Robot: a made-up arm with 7 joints. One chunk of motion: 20 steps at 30 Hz.
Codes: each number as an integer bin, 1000 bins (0 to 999) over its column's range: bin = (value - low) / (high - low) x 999, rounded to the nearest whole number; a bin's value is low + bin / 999 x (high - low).
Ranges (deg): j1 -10..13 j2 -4..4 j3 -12..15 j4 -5..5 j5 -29..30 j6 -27..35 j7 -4..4
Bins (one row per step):
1: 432 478 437 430 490 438 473
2: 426 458 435 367 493 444 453
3: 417 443 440 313 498 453 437
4: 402 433 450 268 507 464 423
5: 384 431 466 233 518 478 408
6: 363 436 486 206 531 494 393
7: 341 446 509 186 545 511 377
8: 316 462 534 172 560 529 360
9: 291 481 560 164 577 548 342
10: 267 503 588 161 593 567 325
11: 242 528 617 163 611 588 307
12: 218 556 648 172 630 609 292
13: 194 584 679 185 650 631 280
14: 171 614 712 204 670 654 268
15: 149 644 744 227 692 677 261
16: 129 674 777 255 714 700 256
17: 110 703 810 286 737 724 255
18: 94 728 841 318 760 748 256
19: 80 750 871 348 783 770 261
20: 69 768 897 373 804 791 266
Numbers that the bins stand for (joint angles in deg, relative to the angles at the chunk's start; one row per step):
1: -0.05 -0.17 -0.19 -0.70 -0.06 0.18 -0.21
2: -0.19 -0.33 -0.24 -1.33 0.12 0.56 -0.37
3: -0.40 -0.45 -0.11 -1.87 0.41 1.11 -0.50
4: -0.74 -0.53 0.16 -2.32 0.94 1.80 -0.61
5: -1.16 -0.55 0.59 -2.67 1.59 2.67 -0.73
6: -1.64 -0.51 1.14 -2.94 2.36 3.66 -0.85
7: -2.15 -0.43 1.76 -3.14 3.19 4.71 -0.98
8: -2.72 -0.30 2.43 -3.28 4.07 5.83 -1.12
9: -3.30 -0.15 3.14 -3.36 5.08 7.01 -1.26
10: -3.85 0.03 3.89 -3.39 6.02 8.19 -1.40
11: -4.43 0.23 4.68 -3.37 7.09 9.49 -1.54
12: -4.98 0.45 5.51 -3.28 8.21 10.80 -1.66
13: -5.53 0.68 6.35 -3.15 9.39 12.16 -1.76
14: -6.06 0.92 7.24 -2.96 10.57 13.59 -1.85
15: -6.57 1.16 8.11 -2.73 11.87 15.02 -1.91
16: -7.03 1.40 9.00 -2.45 13.17 16.44 -1.95
17: -7.47 1.63 9.89 -2.14 14.53 17.93 -1.96
18: -7.84 1.83 10.73 -1.82 15.88 19.42 -1.95
19: -8.16 2.01 11.54 -1.52 17.24 20.79 -1.91
20: -8.41 2.15 12.24 -1.27 18.48 22.09 -1.87

